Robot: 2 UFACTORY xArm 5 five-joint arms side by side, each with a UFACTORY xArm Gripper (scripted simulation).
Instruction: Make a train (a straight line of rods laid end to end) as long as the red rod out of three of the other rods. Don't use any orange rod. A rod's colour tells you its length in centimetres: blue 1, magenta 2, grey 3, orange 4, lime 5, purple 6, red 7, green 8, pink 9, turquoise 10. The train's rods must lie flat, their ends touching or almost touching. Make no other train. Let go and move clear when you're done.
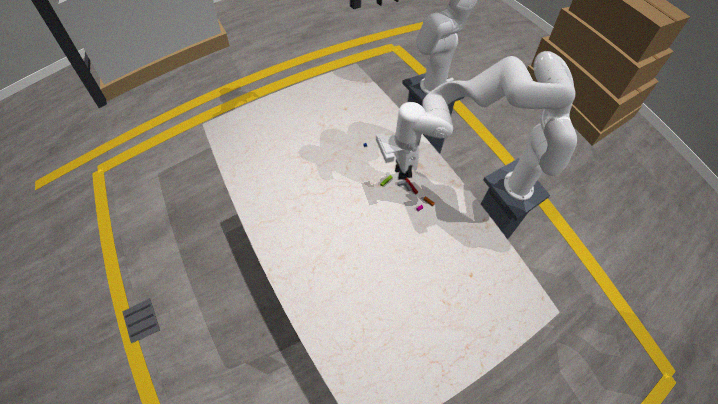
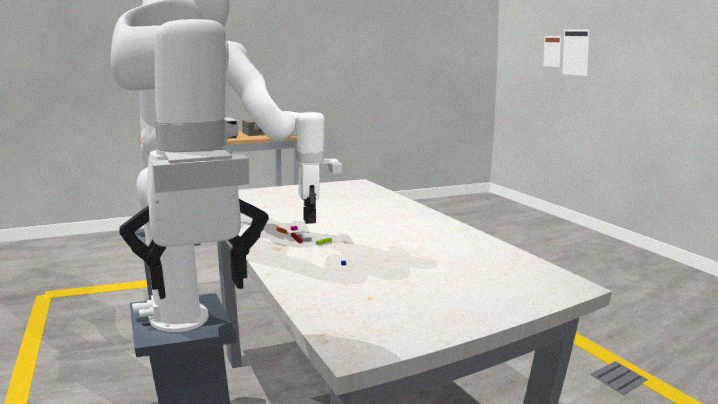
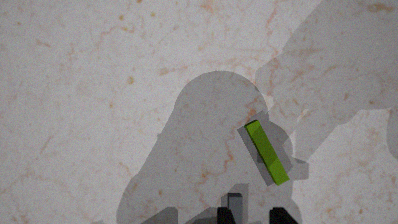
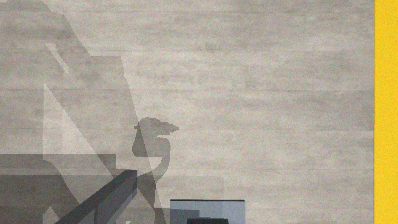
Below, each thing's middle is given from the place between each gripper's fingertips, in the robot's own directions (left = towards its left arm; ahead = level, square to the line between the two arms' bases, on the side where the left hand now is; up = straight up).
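Lime rod (image 3: 254, 129): 7 cm below my left hand, 3 cm ahead of it, 3 cm to the right of it. By its middle, the rod is nearer to my left hand than to my right hand.
Lime rod from my right hand (image 2: 200, 289): 74 cm to the left, 42 cm ahead, 24 cm below.
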